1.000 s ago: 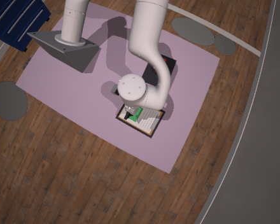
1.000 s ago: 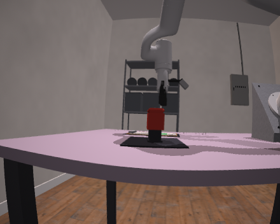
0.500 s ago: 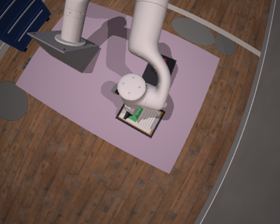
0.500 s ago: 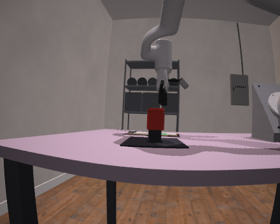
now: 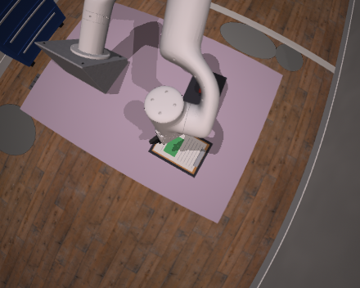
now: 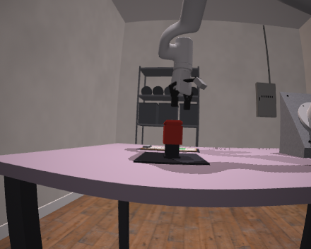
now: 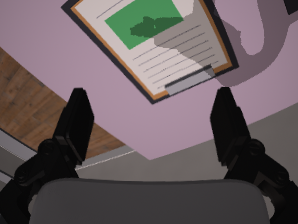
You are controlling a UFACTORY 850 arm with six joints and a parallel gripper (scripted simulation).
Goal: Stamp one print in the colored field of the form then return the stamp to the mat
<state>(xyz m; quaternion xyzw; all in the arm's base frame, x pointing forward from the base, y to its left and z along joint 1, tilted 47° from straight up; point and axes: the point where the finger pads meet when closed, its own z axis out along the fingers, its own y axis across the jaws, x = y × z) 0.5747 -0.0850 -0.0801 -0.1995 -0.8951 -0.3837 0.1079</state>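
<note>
Now: hand 30 mm past the red stamp, 310 mm to the right of it and 130 mm above it. Also, from my hand: dark mat: 30 mm behind, 310 mm to the left, 180 mm below; form: 50 mm ahead, 180 mm below.
</note>
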